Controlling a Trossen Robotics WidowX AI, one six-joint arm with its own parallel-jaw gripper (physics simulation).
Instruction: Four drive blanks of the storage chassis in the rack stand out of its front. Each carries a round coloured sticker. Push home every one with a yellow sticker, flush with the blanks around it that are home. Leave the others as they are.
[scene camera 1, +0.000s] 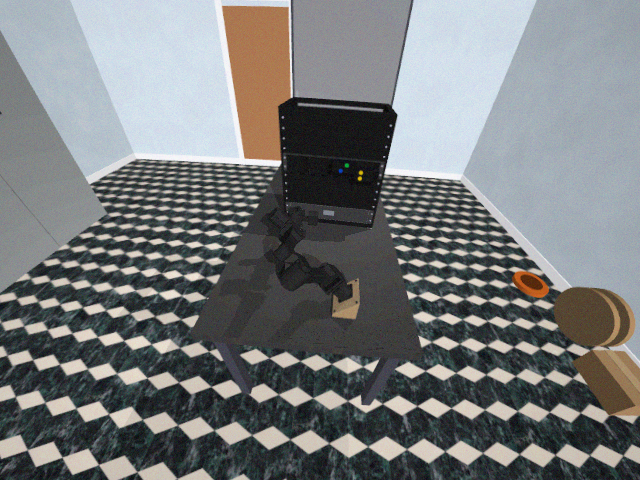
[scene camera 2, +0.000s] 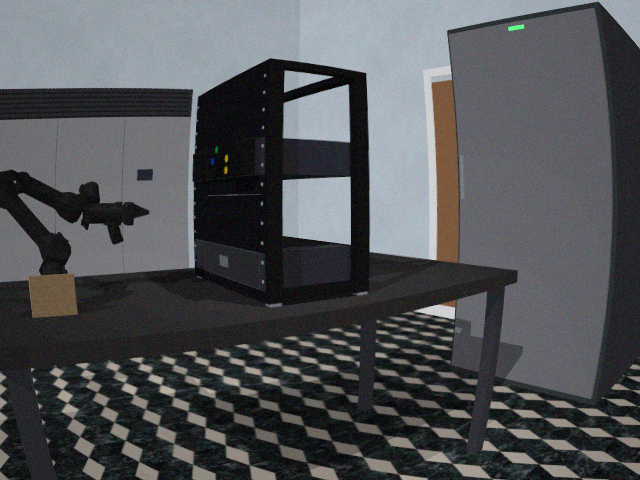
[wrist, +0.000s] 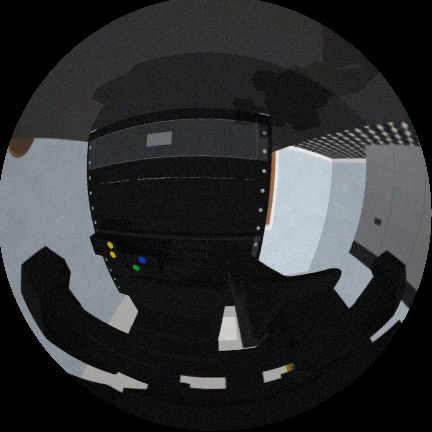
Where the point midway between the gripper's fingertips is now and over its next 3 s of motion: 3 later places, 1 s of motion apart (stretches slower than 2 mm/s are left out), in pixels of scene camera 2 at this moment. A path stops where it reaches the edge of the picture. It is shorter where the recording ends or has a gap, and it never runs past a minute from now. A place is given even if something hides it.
The gripper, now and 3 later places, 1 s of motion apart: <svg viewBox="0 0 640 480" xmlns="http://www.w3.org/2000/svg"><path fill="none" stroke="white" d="M148 212L161 186L176 176L195 177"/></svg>
